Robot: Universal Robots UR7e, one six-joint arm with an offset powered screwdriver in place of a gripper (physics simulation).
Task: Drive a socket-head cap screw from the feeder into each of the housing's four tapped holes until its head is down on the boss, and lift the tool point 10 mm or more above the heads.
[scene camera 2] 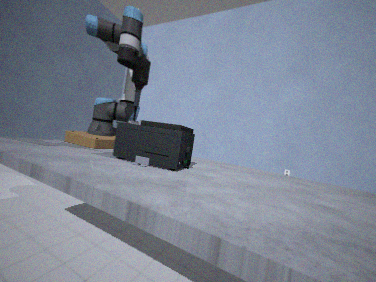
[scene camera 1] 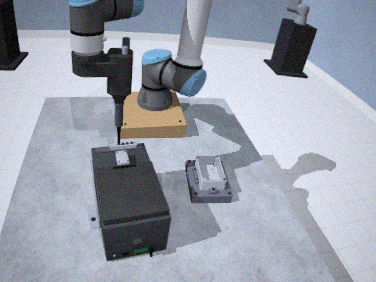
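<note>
My screwdriver (scene camera 1: 119, 142) points straight down, with its thin bit at the left part of the light rail at the back of the black screw feeder (scene camera 1: 131, 192) (scene camera 2: 147, 144). Small dark screw heads (scene camera 1: 131, 143) show on the rail just right of the bit. Whether a screw is on the bit is too small to tell. In scene camera 2 the bit's end is hidden behind the feeder. The white open-topped housing (scene camera 1: 202, 181) sits in a dark grey fixture (scene camera 1: 212, 198) right of the feeder. Dark spots show at its corners; whether they are holes or heads is unclear.
The arm's base stands on a wooden block (scene camera 1: 155, 131) (scene camera 2: 80, 139) behind the feeder. The feeder stands on the grey table (scene camera 1: 45, 200) (scene camera 2: 260, 200), between its left edge and the fixture. A small plate (scene camera 1: 94, 220) (scene camera 2: 142, 161) juts from the feeder's left side.
</note>
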